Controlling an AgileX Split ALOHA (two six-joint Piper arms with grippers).
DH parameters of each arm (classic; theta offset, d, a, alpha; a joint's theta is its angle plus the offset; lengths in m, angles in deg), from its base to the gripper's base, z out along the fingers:
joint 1: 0 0.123 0 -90
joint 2: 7.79 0 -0.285 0
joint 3: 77.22 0 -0.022 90
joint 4: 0 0.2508 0 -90
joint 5: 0 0 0.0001 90
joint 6: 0 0.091 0 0
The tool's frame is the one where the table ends.
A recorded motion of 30 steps. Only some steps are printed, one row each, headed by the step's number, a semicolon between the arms.
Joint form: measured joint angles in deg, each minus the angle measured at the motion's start. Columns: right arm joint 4, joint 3, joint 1, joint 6, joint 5, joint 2; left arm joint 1, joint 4, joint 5, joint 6, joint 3, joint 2.
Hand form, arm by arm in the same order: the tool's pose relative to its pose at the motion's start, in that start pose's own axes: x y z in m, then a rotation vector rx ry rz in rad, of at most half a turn. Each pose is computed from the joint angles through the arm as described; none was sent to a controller.
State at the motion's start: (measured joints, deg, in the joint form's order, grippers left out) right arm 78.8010 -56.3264 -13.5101 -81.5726 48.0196 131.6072; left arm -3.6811 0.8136 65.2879 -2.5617 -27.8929 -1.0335
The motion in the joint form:
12: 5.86 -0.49 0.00 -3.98 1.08 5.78; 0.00 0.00 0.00 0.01 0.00 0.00
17: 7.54 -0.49 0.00 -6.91 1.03 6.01; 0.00 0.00 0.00 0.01 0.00 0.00
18: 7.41 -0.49 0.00 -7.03 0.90 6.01; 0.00 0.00 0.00 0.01 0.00 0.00
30: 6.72 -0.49 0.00 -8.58 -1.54 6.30; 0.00 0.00 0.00 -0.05 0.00 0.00
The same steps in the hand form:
12: 0.0099 -0.0180 0.0209 -0.0337 -0.0124 0.0667; 0.0000 0.0000 0.0000 0.0000 0.0000 0.0002
17: 0.0087 -0.0189 0.0217 -0.0333 -0.0324 0.0381; 0.0000 0.0000 0.0000 0.0000 0.0000 0.0002
18: 0.0088 -0.0191 0.0217 -0.0310 -0.0308 0.0346; 0.0000 0.0000 0.0000 0.0000 0.0000 0.0002
30: 0.0107 -0.0239 0.0229 0.0117 -0.0187 0.0036; 0.0000 0.0000 0.0000 0.0000 0.0000 -0.0009

